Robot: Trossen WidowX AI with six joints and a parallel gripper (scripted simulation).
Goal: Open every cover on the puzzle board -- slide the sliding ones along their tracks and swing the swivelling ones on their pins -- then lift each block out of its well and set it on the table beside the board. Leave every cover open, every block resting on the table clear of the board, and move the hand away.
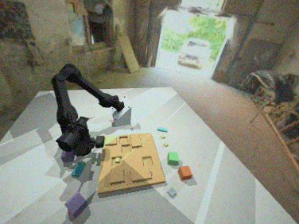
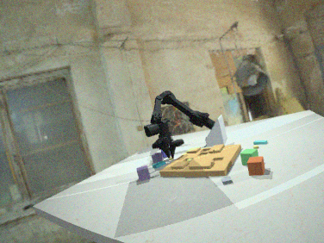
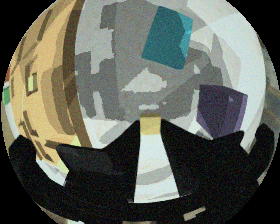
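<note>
Now: gripper tip 200 mm to the right of the tan puzzle board, 80 mm short of it and 10 mm below it. From my gripper tip the other things lie so: teal block (90 mm ahead, 30 mm to the right); then green block (430 mm to the left, 150 mm ahead, 20 mm above); then blue-violet block (70 mm to the right, 70 mm behind, 10 mm above).
</note>
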